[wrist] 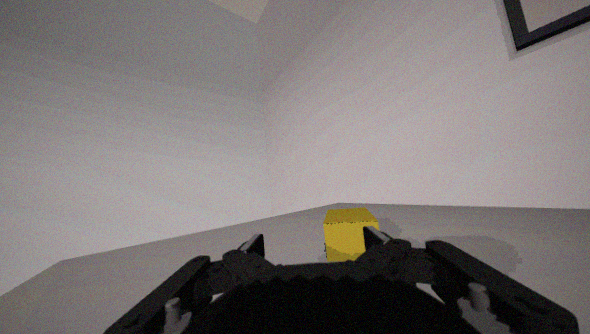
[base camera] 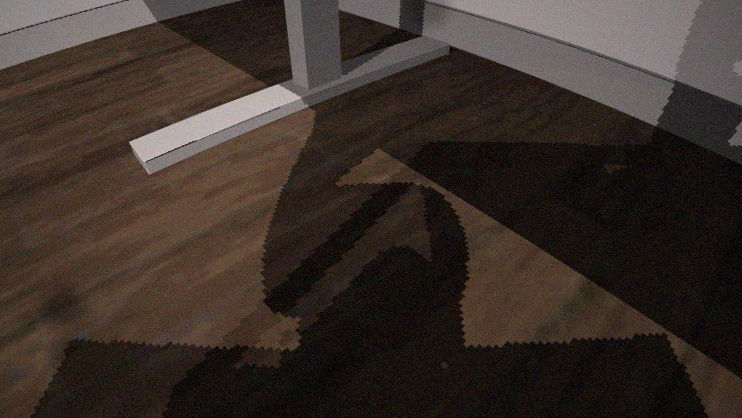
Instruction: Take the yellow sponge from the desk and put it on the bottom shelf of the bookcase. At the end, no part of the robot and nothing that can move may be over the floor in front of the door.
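Frame: origin at the arm's base, x ahead, y left, z up, level; millimetres.
Seen in the pictures: gripper, fingertip midpoint: (wrist: 313, 241).
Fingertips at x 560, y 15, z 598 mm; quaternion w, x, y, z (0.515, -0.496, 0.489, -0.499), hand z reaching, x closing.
A point is followed by its place in that frame.
The yellow sponge (wrist: 345, 239) {x 621, y -21, z 578 mm} stands on the light grey desk top (wrist: 165, 255) {x 679, y 262, z 553 mm} in the wrist view, right of the middle. My gripper (wrist: 313, 241) {x 560, y 15, z 598 mm} is open, its fingers wide apart. The sponge is beyond the fingers and to the right of the middle of the gap; the right fingertip overlaps its right edge in the view. Whether a finger touches it cannot be told. The gripper's dark body hides what is below. In the base camera view a desk leg (base camera: 316, 44) {x 804, y 92, z -292 mm} rises from a long foot (base camera: 218, 124). The bookcase does not show in either view.
White walls (wrist: 425, 125) {x 951, y -345, z 786 mm} meet in a corner behind the desk top. A dark picture frame (wrist: 522, 40) {x 785, y -462, z 902 mm} hangs at the upper right in the wrist view. In the base camera view, a skirting board (base camera: 560, 77) {x 874, y -396, z -378 mm} runs behind the desk foot, and dark shadows lie on the wooden floor (base camera: 155, 218) {x 475, y 284, z -397 mm}.
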